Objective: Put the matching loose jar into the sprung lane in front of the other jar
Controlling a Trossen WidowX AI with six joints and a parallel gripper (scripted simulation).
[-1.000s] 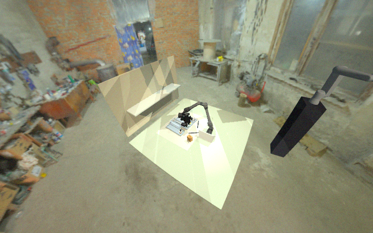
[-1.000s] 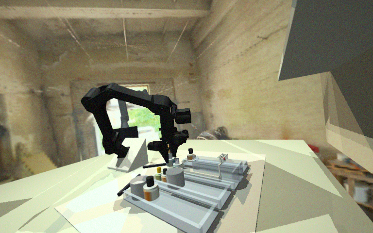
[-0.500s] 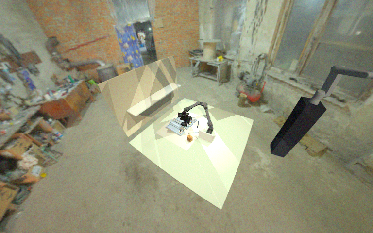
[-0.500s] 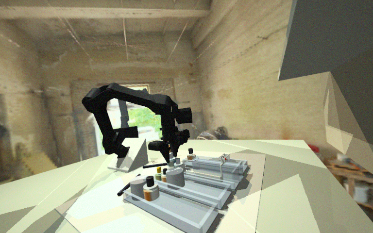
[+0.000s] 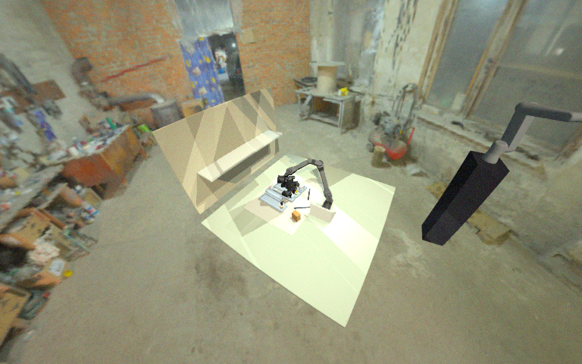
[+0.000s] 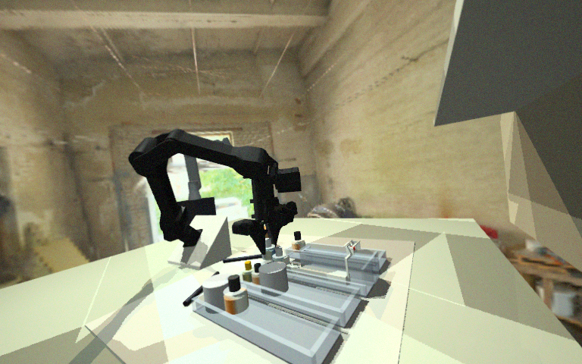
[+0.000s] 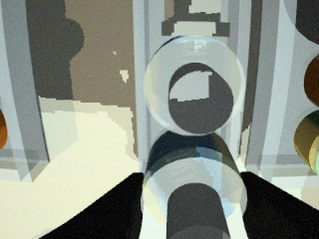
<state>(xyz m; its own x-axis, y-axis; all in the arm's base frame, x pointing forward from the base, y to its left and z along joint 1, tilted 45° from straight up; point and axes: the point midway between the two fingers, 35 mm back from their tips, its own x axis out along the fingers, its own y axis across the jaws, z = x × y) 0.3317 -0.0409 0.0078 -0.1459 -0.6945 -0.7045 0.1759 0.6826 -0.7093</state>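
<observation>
My gripper tip is 15 cm short of the sprung lane and 3 cm above it. From my gripper tip the other things lie so: pusher plate: 15 cm ahead.
</observation>
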